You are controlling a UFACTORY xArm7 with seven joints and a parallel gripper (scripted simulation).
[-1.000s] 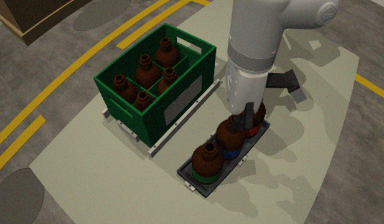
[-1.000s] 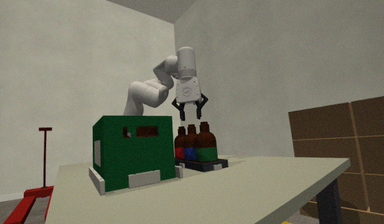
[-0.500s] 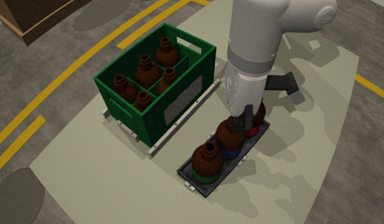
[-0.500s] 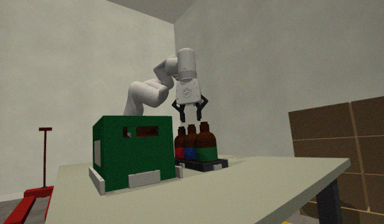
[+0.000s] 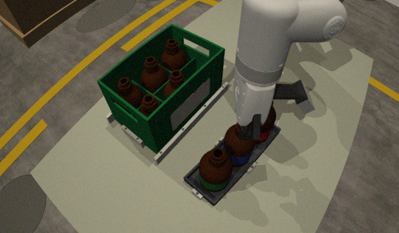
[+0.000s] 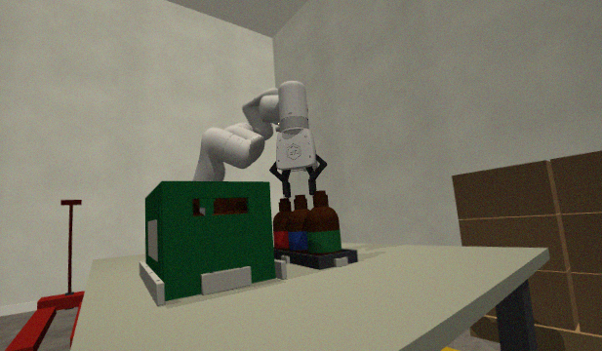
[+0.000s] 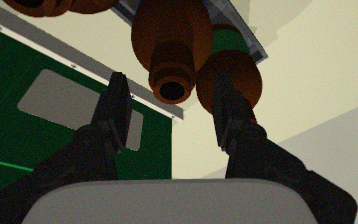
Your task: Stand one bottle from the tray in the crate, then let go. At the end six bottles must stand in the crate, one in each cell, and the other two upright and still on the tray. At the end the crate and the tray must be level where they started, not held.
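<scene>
The dark tray is 160 mm below my hand. The rest, counted from my hand: green crate 10 mm behind, 240 mm to the right, 90 mm below.
</scene>
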